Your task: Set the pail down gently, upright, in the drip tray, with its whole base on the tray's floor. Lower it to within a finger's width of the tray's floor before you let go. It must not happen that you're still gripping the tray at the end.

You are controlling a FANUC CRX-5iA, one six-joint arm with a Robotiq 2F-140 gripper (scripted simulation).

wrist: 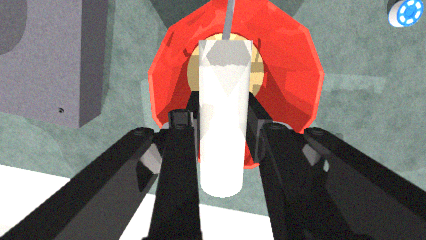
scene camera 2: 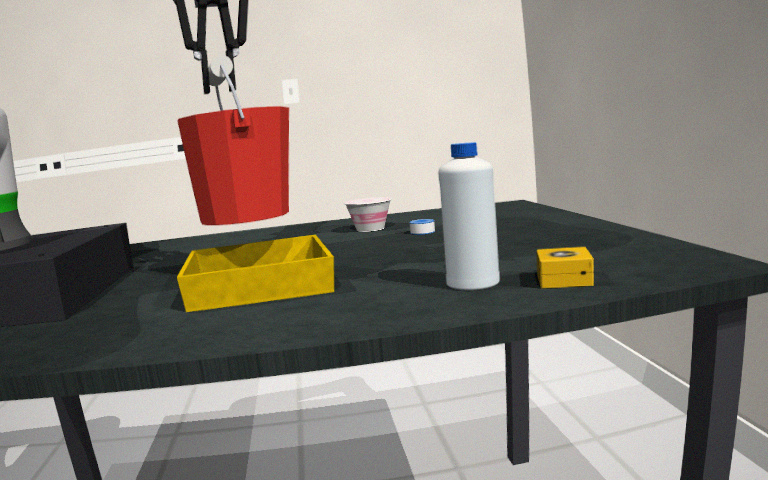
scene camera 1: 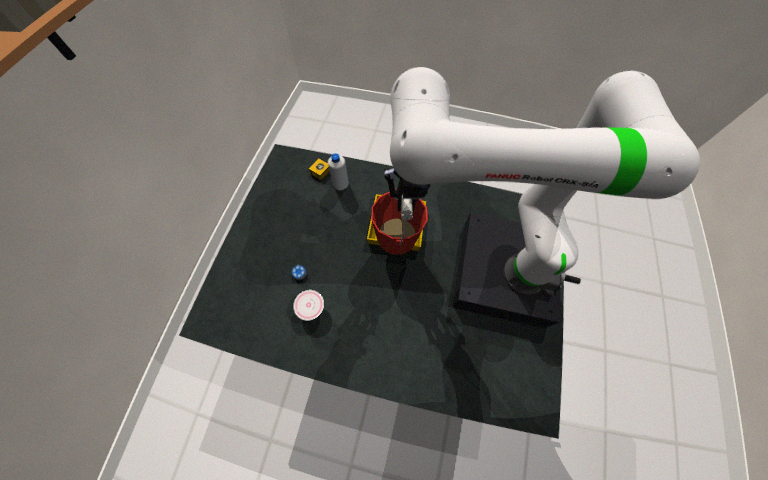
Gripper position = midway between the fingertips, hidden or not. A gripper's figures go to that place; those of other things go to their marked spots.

Scene:
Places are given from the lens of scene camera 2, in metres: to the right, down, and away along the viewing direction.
my gripper (scene camera 2: pixel 220 91): -0.26, -0.23, 0.85
yellow drip tray (scene camera 2: pixel 293 267): -0.12, 0.04, 0.73

